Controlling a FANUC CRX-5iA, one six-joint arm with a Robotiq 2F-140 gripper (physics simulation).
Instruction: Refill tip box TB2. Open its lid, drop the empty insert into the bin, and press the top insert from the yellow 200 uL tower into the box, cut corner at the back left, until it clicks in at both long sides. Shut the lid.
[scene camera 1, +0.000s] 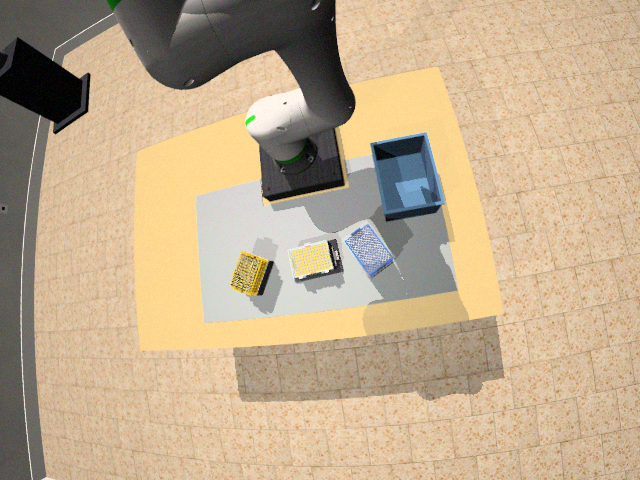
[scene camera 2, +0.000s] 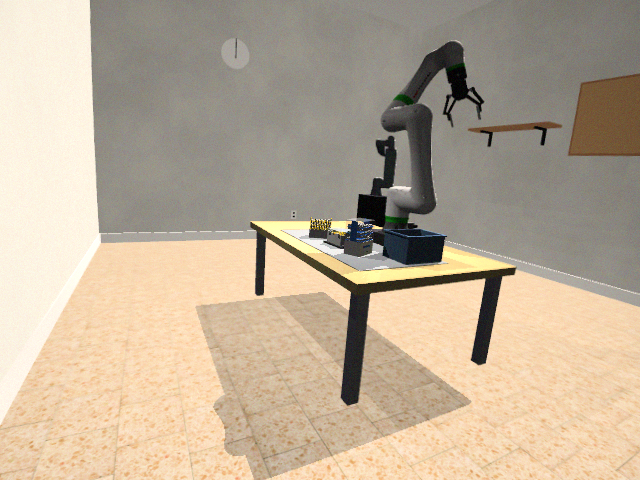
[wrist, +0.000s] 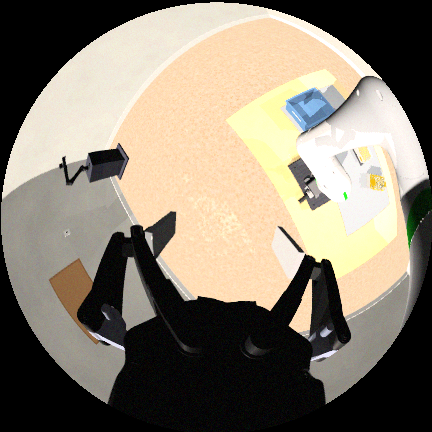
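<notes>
My gripper (scene camera 2: 465, 120) (wrist: 225, 229) is open, with nothing between its fingers, high above and behind the table. The tip box (scene camera 1: 311, 259) (scene camera 2: 336, 237) (wrist: 363, 153) sits mid-mat; a yellow grid shows at its top and a white rim around it. No label is readable, and I cannot tell the lid's state or the cut corner. The yellow tower (scene camera 1: 249, 273) (scene camera 2: 320, 224) (wrist: 377, 182) stands left of the box in scene camera 1, turned at an angle. The blue bin (scene camera 1: 413, 209) (scene camera 2: 413, 248) (wrist: 294, 114) stands at the mat's right end; no insert shows inside.
A blue tower (scene camera 1: 369, 250) (scene camera 2: 360, 232) stands angled between tip box and bin. The grey mat (scene camera 1: 227, 222) lies on the yellow table (scene camera 1: 170, 248). The arm's black base (scene camera 1: 302, 188) is behind the mat. A black stand (scene camera 1: 46, 77) (scene camera 2: 371, 206) (wrist: 104, 164) and wall shelf (scene camera 2: 516, 127) are beyond the table.
</notes>
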